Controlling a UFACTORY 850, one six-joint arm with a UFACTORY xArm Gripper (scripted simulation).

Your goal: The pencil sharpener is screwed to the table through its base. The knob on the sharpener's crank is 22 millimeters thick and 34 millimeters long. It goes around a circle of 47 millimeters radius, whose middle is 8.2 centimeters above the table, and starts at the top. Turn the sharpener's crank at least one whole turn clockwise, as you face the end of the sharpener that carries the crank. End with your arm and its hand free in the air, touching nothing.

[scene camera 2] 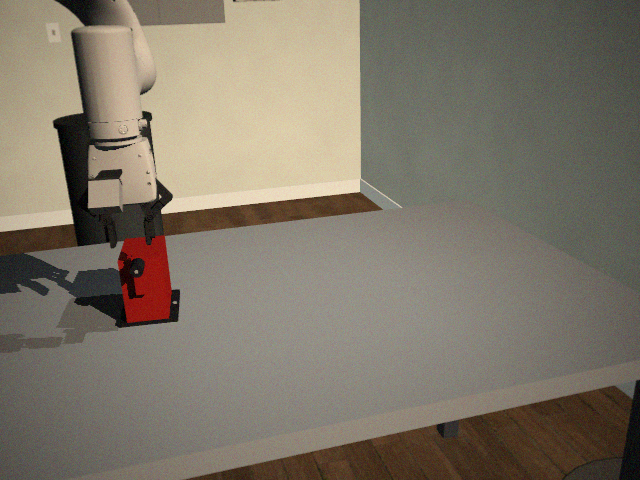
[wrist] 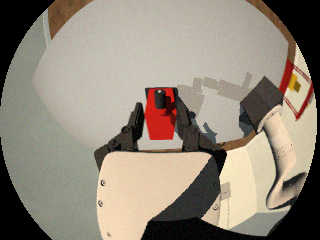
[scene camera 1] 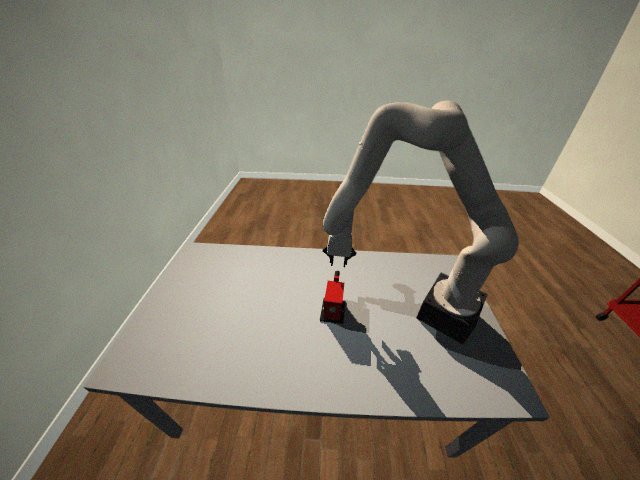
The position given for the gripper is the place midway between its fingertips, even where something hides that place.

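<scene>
The gripper [scene camera 2: 131, 243] [wrist: 160, 109], visible. Red pencil sharpener [wrist: 160, 127], visible.
</scene>
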